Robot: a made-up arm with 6 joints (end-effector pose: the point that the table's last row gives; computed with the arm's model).
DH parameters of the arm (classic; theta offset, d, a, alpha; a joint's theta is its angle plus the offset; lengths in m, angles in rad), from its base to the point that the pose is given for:
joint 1: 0 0.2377 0 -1.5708
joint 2: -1.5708 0 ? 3.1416
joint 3: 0 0 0 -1.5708
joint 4: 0 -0.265 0 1.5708
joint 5: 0 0.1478 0 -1.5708
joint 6: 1.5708 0 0 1.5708
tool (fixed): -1.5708 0 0 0
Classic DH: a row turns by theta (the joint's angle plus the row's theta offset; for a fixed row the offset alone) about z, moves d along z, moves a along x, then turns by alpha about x.
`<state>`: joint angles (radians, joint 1 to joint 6).
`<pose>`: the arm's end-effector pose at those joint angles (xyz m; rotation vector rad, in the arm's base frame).
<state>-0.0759 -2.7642 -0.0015 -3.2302 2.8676 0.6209</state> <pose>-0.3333 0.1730 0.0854 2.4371 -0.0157 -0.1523</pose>
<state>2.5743 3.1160 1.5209 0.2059 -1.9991 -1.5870</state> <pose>0.0522 0.1383 -0.2841 -1.5945 -0.0780 -0.6325</pose>
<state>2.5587 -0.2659 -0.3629 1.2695 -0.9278 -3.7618</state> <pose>-0.1513 0.1523 0.5997 1.4659 1.7865 0.5184</pose>
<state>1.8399 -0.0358 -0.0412 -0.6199 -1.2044 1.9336</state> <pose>0.0481 0.2782 0.4064 1.3382 0.9166 -2.6030</pose>
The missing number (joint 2, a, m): 0.2562
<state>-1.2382 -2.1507 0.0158 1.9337 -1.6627 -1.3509</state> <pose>-0.1063 0.4683 0.2391 -0.3301 2.4059 1.6902</pose>
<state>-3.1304 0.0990 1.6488 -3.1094 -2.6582 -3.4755</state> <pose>-0.0340 -0.1481 0.7575 -2.4388 0.2680 1.4368</pose>
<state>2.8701 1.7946 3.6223 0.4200 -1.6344 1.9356</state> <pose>-0.0834 0.1633 0.4218 -0.5949 -2.0471 1.4755</pose>
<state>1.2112 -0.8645 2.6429 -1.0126 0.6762 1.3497</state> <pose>-0.0982 -0.4836 0.4263 -2.1971 1.5363 0.7017</pose>
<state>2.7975 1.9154 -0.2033 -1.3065 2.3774 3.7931</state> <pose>0.0306 0.0300 -0.0007 1.6619 1.5226 1.6997</pose>
